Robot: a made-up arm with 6 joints.
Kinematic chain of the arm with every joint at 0, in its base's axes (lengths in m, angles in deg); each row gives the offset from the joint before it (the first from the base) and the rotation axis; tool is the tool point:
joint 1: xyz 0 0 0.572 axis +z
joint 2: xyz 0.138 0 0 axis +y
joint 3: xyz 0 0 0.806 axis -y
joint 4: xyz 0 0 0.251 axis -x
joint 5: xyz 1.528 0 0 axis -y
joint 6: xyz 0.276 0 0 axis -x
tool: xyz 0 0 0
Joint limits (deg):
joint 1: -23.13..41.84
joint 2: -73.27..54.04
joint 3: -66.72..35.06
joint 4: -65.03..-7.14
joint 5: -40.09..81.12
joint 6: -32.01..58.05
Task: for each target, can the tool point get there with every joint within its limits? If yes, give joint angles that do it. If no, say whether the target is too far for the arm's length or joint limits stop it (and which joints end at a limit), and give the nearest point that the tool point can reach.
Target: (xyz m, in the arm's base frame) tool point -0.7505 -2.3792 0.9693
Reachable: no: joint limits stop it (at a limit: joint 1, joint 2, joint 3, joint 5) | nearest point -1.0102 -1.1778 2.1590 | short by 1.711 m
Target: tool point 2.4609 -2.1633 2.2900
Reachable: no: too far | nearest point 1.9716 -1.0326 1.7736 | short by 1.336 m
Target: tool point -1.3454 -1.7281 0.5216
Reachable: no: joint limits stop it (at a limit: joint 1, joint 2, joint 3, joint 5) | nearest point -1.1493 -1.1356 2.1339 | short by 1.729 m
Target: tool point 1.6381 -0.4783 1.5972
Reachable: yes | joints -10.13 -11.83 -16.08 -58.39 51.01 39.53
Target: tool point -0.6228 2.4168 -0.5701
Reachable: no: joint limits stop it (at a limit: joint 1, joint 4, joint 5) | nearest point 0.7479 0.8859 -0.5701 | short by 2.055 m
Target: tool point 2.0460 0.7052 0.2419
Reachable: yes | joints 17.79 37.92 -1.06 -49.80 -12.71 -10.37
